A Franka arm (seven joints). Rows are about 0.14 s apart.
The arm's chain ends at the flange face. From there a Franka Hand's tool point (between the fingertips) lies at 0.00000 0.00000 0.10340 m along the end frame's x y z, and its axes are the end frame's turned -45 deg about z.
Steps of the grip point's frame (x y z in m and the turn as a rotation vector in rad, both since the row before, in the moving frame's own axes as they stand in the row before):
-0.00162 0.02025 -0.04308 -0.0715 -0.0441 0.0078
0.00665 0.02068 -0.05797 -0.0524 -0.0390 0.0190
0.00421 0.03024 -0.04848 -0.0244 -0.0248 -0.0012
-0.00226 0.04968 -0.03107 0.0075 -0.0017 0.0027
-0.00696 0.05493 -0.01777 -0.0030 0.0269 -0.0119
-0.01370 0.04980 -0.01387 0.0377 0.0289 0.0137
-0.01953 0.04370 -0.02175 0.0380 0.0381 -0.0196
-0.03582 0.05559 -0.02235 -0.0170 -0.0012 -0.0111
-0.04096 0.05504 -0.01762 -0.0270 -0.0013 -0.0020
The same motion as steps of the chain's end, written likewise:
0.01121 0.00701 -0.04272 -0.0817 0.0194 0.0078
0.01841 0.00323 -0.05775 -0.0646 0.0095 0.0190
0.02439 0.01481 -0.04842 -0.0348 -0.0003 -0.0012
0.03420 0.03715 -0.03107 0.0041 -0.0065 0.0027
0.03174 0.04552 -0.01773 0.0169 0.0211 -0.0119
0.02614 0.04977 -0.01375 0.0471 -0.0062 0.0137
0.01714 0.05027 -0.02160 0.0538 0.0001 -0.0196
0.01282 0.06331 -0.02233 -0.0129 0.0112 -0.0111
0.00808 0.06582 -0.01758 -0.0200 0.0182 -0.0020

